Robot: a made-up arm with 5 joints.
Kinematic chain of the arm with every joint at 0, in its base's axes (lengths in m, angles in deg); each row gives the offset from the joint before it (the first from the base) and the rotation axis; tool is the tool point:
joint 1: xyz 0 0 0.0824 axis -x
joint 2: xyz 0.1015 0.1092 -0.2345 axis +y
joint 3: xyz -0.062 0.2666 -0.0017 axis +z
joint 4: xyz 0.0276 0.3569 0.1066 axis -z
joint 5: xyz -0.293 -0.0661 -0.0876 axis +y
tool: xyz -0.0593 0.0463 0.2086
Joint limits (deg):
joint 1: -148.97..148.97
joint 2: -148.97..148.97
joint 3: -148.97..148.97
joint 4: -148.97..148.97
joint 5: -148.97..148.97
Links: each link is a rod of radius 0.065 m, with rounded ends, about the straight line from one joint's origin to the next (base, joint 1, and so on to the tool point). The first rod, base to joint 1, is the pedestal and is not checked.
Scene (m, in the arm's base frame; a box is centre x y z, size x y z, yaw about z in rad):
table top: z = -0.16
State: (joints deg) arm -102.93 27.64 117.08 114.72 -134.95
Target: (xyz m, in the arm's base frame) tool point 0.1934 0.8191 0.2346
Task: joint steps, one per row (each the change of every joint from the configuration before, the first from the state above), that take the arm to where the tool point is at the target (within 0.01 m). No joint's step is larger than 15 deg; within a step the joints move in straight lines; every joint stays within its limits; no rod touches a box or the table.
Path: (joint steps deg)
1: -0.75 -13.47 3.10 -1.42 -1.75
2: -0.74 -13.46 3.11 -1.42 -1.76
3: -0.75 -13.47 3.10 -1.42 -1.75
4: -0.75 -13.47 3.10 -1.42 -1.75
5: -0.75 -13.46 3.11 -1.42 -1.75
6: -0.74 -13.47 3.10 -1.41 -1.75
7: -0.75 -13.46 3.10 -1.42 -1.76
8: -0.75 -13.47 3.11 -1.42 -1.75

